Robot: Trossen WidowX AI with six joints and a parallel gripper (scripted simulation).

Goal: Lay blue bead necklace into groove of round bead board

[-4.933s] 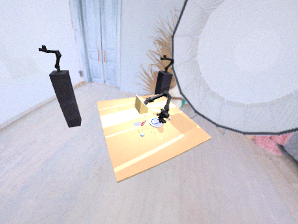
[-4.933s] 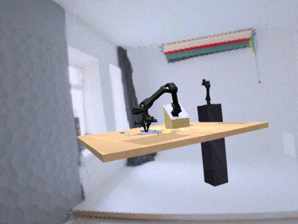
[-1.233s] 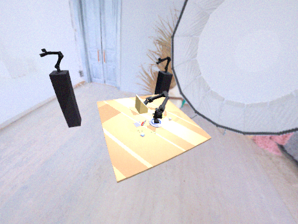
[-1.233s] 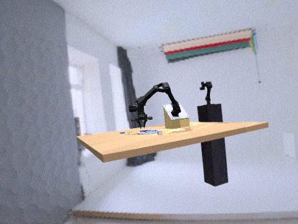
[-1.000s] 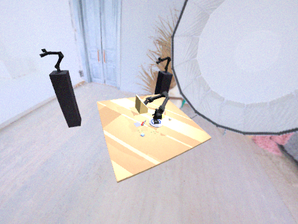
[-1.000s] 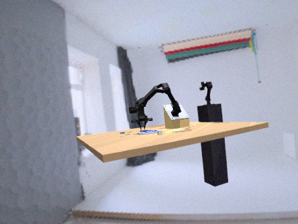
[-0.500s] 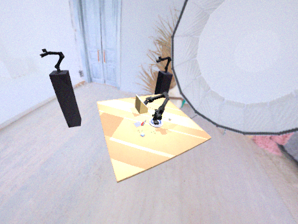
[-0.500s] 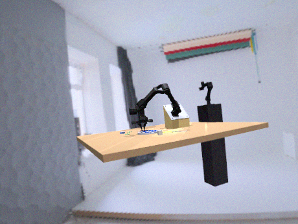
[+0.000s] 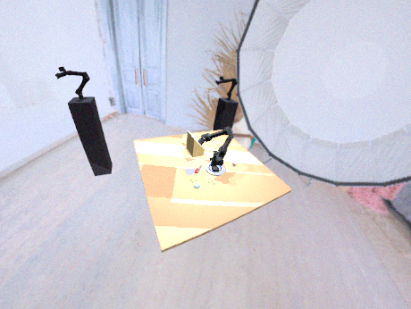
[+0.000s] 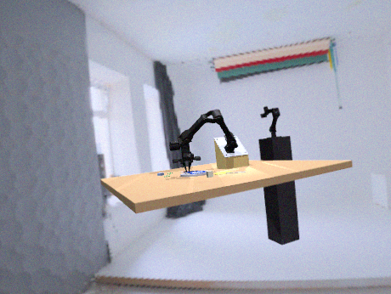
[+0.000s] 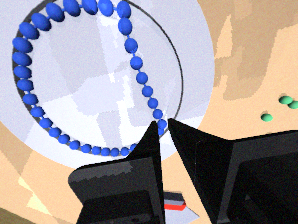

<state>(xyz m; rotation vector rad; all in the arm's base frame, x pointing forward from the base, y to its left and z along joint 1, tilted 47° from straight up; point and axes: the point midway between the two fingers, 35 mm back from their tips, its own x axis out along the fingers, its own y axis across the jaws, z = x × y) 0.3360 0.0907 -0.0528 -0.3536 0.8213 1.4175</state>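
The round bead board lies 40 mm behind my gripper tip, 50 mm to the left of it and 10 mm below it. The rest, counted from my gripper tip: yellow flat piece: 160 mm behind, 210 mm to the left, 20 mm below; pale blue cube: 140 mm ahead, 220 mm to the right, 10 mm below; red-and-grey object: 60 mm behind, 140 mm to the right, 10 mm below.
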